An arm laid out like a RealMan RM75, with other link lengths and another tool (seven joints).
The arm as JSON. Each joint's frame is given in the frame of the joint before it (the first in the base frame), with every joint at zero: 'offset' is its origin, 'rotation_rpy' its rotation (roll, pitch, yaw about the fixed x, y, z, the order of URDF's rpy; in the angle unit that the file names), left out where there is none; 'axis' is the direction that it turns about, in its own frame. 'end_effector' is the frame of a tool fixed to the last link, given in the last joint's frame.
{
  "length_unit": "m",
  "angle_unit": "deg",
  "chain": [
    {
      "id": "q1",
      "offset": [
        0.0,
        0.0,
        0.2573
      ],
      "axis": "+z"
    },
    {
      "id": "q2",
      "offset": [
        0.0,
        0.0,
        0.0
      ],
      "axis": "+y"
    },
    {
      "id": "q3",
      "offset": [
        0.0,
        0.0,
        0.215
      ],
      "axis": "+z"
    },
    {
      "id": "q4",
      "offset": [
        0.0,
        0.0,
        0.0
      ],
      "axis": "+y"
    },
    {
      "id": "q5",
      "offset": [
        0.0,
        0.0,
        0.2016
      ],
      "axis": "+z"
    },
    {
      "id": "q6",
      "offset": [
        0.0,
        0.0,
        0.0
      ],
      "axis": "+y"
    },
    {
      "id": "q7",
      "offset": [
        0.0,
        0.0,
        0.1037
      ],
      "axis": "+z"
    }
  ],
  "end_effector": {
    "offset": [
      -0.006,
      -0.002,
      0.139
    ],
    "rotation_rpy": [
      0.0,
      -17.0,
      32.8
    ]
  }
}
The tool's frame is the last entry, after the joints.
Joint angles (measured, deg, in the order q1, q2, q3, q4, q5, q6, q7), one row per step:
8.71, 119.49, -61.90, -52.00, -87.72, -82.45, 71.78
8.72, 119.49, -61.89, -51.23, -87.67, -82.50, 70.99
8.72, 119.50, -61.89, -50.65, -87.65, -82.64, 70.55
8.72, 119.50, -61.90, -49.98, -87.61, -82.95, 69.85
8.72, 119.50, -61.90, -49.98, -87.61, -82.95, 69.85
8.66, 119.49, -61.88, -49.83, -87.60, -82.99, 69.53
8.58, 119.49, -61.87, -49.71, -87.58, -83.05, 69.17
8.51, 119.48, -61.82, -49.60, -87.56, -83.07, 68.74
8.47, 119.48, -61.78, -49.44, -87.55, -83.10, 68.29
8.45, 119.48, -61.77, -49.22, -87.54, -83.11, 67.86
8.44, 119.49, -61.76, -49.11, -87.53, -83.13, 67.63
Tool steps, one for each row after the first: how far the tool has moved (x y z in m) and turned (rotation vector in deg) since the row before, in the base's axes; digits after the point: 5 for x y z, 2 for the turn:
0.00170, -0.00134, -0.00185, -0.03, -0.04, 0.03
0.00100, -0.00141, -0.00156, -0.17, 0.09, -0.03
0.00068, -0.00210, -0.00179, -0.19, 0.08, 0.21
0.00000, 0.00000, 0.00000, 0.00, 0.00, 0.00
0.00064, -0.00054, -0.00025, 0.07, -0.08, 0.08
0.00052, -0.00064, -0.00024, 0.09, -0.09, 0.13
0.00068, -0.00036, 0.00002, 0.18, -0.15, 0.15
0.00056, -0.00043, -0.00023, 0.14, -0.14, 0.17
0.00061, -0.00048, -0.00051, 0.09, -0.12, 0.13
0.00021, -0.00027, -0.00027, 0.05, -0.05, 0.08

